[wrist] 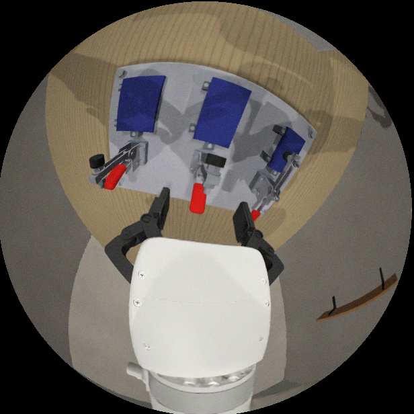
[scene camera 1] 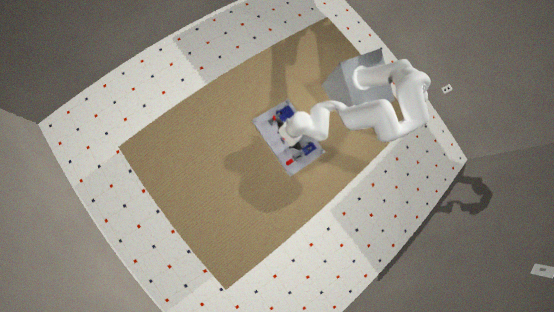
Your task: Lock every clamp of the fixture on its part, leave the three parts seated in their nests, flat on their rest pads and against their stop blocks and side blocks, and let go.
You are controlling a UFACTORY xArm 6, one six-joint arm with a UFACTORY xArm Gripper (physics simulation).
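Where they show: gripper, fingertip midpoint: [scene camera 1: 285,139]; arm's base at its link origin: [scene camera 1: 361,78].
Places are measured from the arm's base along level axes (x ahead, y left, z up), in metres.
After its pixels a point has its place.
Observation:
The grey fixture plate [scene camera 1: 266,136] {x 0.546, y -0.002, z -0.198 m} [wrist: 167,176] bears three blue parts. The left part [wrist: 141,104] [scene camera 1: 286,112] {x 0.392, y -0.057, z -0.177 m} lies clear of its clamp, whose arm is swung back with its black tip [wrist: 97,161] off the part; its red handle [wrist: 115,176] is beside it. The middle part [wrist: 222,112] has its clamp arm raised, black tip [wrist: 216,160] short of the part, red handle [wrist: 198,198] toward me. The right part [wrist: 294,141] [scene camera 1: 309,149] {x 0.404, y 0.169, z -0.149 m} has its clamp's black tip [wrist: 287,155] over it; red handle [wrist: 255,215] [scene camera 1: 289,162] {x 0.528, y 0.171, z -0.152 m} points outward. My gripper [wrist: 204,202] is open and empty, its fingers either side of the middle handle in view. Seating on the pads is too small to judge.
The fixture stands on a brown table top [scene camera 1: 200,165] {x 0.904, y -0.043, z -0.213 m}. White bordering panels [scene camera 1: 115,102] with red and dark dots surround it. The arm's grey base block [scene camera 1: 340,82] {x 0.104, y -0.038, z -0.037 m} stands at the upper right. In the wrist view, small stop and side blocks [wrist: 279,129] edge the parts.

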